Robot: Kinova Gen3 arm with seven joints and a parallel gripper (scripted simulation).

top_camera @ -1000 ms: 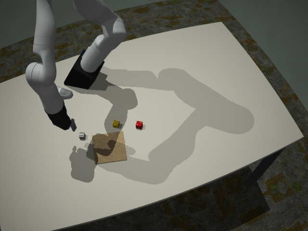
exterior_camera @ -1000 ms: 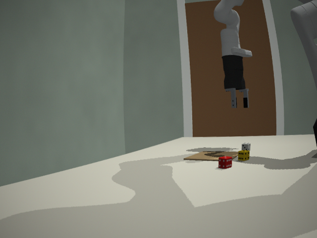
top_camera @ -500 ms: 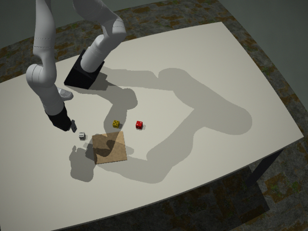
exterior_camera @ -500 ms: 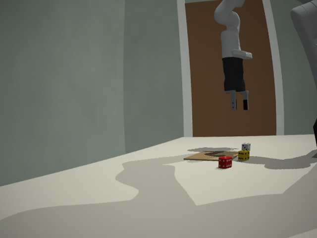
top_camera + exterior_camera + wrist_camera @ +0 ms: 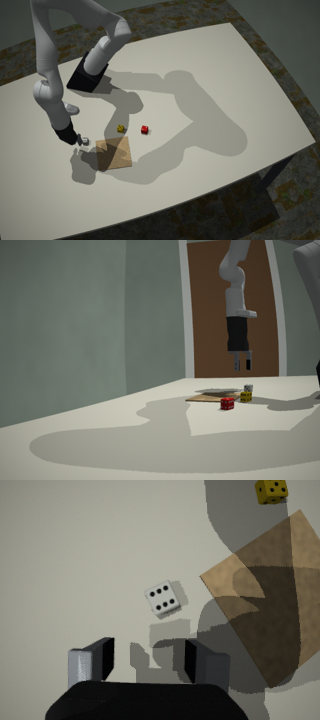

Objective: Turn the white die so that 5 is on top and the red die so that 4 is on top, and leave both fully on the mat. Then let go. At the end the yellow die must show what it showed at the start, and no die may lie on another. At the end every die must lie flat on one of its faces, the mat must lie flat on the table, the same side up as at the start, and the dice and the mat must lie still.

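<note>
Now: hand 20 mm past the white die, 40 mm to the right of it and 70 mm above it. Round my hand: red die (290 mm to the left, 70 mm below); then brown mat (60 mm ahead, 140 mm to the left, 80 mm below); then yellow die (30 mm behind, 200 mm to the left, 70 mm below).
</note>
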